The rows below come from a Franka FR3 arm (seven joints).
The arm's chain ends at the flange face. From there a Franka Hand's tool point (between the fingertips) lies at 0.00 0.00 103.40 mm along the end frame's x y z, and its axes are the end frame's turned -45 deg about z.
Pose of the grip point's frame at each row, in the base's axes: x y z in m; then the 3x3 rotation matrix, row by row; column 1 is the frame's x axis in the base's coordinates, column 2 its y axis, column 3 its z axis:
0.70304, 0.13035, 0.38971; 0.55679, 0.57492, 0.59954; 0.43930, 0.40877, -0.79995; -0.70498, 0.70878, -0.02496
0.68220, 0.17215, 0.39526; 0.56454, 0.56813, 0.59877; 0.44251, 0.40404, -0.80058; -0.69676, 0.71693, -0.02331
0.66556, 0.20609, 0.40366; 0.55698, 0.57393, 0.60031; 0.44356, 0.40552, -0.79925; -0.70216, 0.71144, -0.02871
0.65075, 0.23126, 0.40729; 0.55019, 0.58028, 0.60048; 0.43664, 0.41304, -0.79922; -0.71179, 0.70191, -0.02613
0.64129, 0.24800, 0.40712; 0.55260, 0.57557, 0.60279; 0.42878, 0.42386, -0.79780; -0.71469, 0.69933, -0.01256
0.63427, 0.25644, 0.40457; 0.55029, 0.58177, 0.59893; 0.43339, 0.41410, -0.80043; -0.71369, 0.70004, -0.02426
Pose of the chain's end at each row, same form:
0.64105, 0.21306, 0.39229; 0.80024, 0.01282, 0.59954; 0.59968, -0.02159, -0.79995; 0.00269, 0.99968, -0.02496
0.62029, 0.25493, 0.39767; 0.80092, 0.00254, 0.59877; 0.59860, -0.02720, -0.80058; 0.01426, 0.99963, -0.02331
0.60349, 0.28873, 0.40663; 0.79967, 0.01199, 0.60031; 0.60039, -0.02690, -0.79925; 0.00656, 0.99957, -0.02871
0.58866, 0.31390, 0.40999; 0.79936, 0.02128, 0.60048; 0.60081, -0.01669, -0.79922; -0.00699, 0.99964, -0.02613
0.57896, 0.33049, 0.40842; 0.79774, 0.01624, 0.60279; 0.60291, -0.00348, -0.79780; -0.01086, 0.99986, -0.01256
0.57234, 0.33920, 0.40708; 0.80049, 0.02226, 0.59893; 0.59927, -0.01364, -0.80043; -0.00965, 0.99966, -0.02426

